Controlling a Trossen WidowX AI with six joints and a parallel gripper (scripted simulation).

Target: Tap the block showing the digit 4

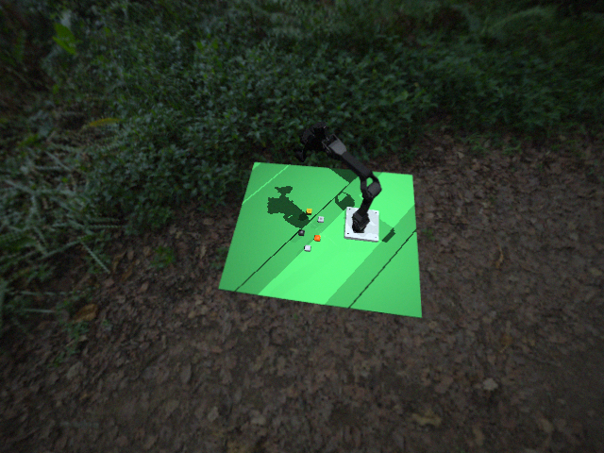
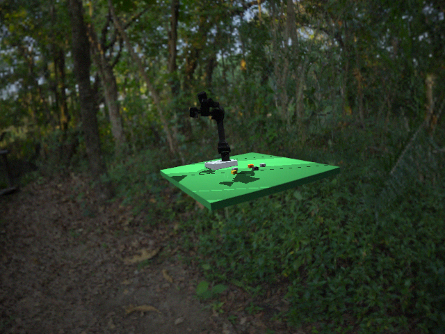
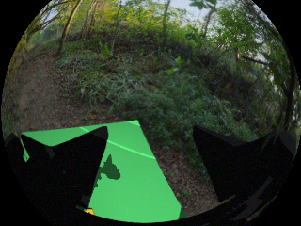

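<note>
Right now the yellow block is 380 mm below my gripper tip, 210 mm to the left of it and 50 mm behind it.
</note>
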